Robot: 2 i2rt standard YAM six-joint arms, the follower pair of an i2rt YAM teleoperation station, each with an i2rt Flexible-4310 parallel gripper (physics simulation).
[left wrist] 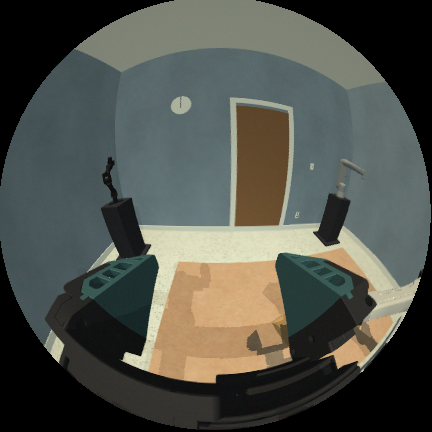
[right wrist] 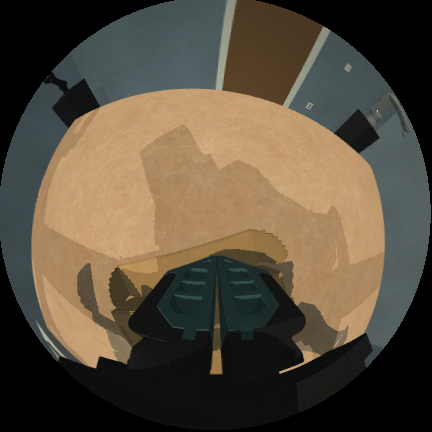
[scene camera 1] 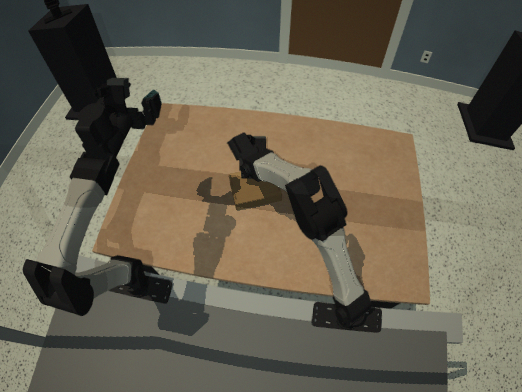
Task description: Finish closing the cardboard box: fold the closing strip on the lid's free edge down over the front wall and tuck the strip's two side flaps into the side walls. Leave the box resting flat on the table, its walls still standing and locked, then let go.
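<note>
The brown cardboard box (scene camera 1: 252, 195) (left wrist: 281, 324) rests near the middle of the table, partly hidden by the right arm. In the right wrist view, the closing strip (right wrist: 187, 253) shows as a slanted band beyond the fingertips, with a dark side flap (right wrist: 121, 290) at its left end and a ragged-looking flap (right wrist: 276, 245) at its right end. Most of the lid is hidden. My right gripper (right wrist: 216, 260) (scene camera 1: 245, 171) is shut with nothing seen between its fingertips, at the strip's near side; contact cannot be told. My left gripper (left wrist: 216, 262) (scene camera 1: 135, 97) is wide open, raised beyond the table's left edge, away from the box.
The brown table (scene camera 1: 370, 165) (left wrist: 225, 300) (right wrist: 100, 195) bears arm shadows around the box. The right forearm (scene camera 1: 280, 170) reaches over the box from the right. A dark pedestal (scene camera 1: 70, 55) stands behind the left arm, and another pedestal (scene camera 1: 495, 100) stands at the far right.
</note>
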